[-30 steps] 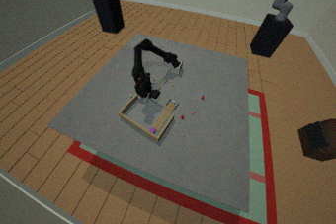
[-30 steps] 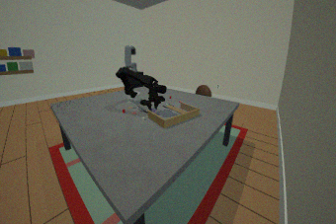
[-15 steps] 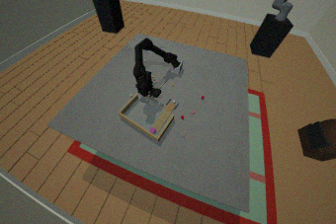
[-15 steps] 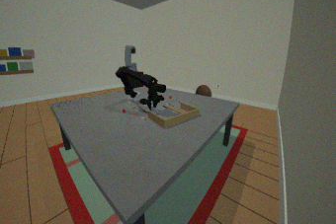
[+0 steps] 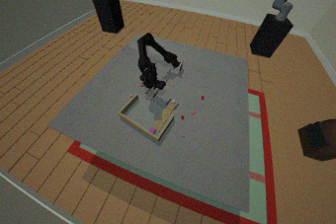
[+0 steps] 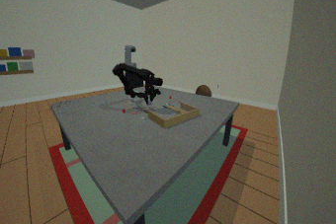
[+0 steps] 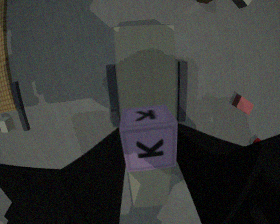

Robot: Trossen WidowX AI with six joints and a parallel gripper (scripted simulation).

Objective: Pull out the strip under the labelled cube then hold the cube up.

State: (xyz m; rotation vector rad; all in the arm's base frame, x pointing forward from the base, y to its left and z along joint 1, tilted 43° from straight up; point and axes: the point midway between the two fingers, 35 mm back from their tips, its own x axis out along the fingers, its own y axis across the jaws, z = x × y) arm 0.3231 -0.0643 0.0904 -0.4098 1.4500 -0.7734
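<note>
Right now the pale green-grey strip is 50 mm behind my gripper tip, 10 mm to the left of it and 50 mm below it. Also, from my gripper tip: cube (10 mm above).
</note>
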